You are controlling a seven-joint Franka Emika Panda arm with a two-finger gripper.
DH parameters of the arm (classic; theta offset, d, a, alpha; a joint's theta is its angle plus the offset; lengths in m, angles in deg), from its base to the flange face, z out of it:
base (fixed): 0 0 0 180
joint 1: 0 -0.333 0 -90
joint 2: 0 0 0 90
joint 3: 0 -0.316 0.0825 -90
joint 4: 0 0 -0.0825 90
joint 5: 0 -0.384 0 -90
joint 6: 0 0 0.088 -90
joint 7: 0 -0.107 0 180
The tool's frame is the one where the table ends.
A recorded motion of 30 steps. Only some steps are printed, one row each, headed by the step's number.
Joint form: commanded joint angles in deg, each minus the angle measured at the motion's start. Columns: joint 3, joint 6, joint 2, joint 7, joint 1, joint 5, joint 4.
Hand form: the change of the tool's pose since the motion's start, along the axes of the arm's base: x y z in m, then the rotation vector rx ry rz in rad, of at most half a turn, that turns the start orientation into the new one. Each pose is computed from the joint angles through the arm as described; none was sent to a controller.
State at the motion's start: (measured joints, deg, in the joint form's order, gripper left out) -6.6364 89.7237 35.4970 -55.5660 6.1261 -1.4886 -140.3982
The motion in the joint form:
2: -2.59 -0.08 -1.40 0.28 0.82 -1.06 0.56
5: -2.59 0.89 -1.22 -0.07 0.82 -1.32 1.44
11: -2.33 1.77 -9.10 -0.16 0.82 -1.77 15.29
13: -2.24 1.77 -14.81 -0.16 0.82 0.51 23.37
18: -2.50 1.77 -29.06 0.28 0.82 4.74 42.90
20: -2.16 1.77 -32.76 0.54 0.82 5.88 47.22
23: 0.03 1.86 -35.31 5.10 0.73 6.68 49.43
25: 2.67 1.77 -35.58 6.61 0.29 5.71 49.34
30: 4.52 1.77 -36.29 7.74 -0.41 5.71 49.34
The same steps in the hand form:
2: 0.0052 0.0136 -0.0053 -0.0037 0.0187 0.0233
5: 0.0091 0.0148 0.0035 -0.0015 -0.0170 0.0183
11: 0.0664 0.0199 0.0649 0.0277 -0.1374 0.0305
13: 0.1019 0.0164 0.0898 0.0042 -0.1792 0.0454
18: 0.1873 0.0094 0.1335 -0.0290 -0.2734 0.0781
20: 0.2084 0.0023 0.1355 -0.0385 -0.2847 0.0790
23: 0.2225 -0.0211 0.1299 -0.0403 -0.2746 0.1231
25: 0.2228 -0.0408 0.1263 -0.0242 -0.2657 0.1084
30: 0.2255 -0.0523 0.1193 -0.0224 -0.2520 0.1080

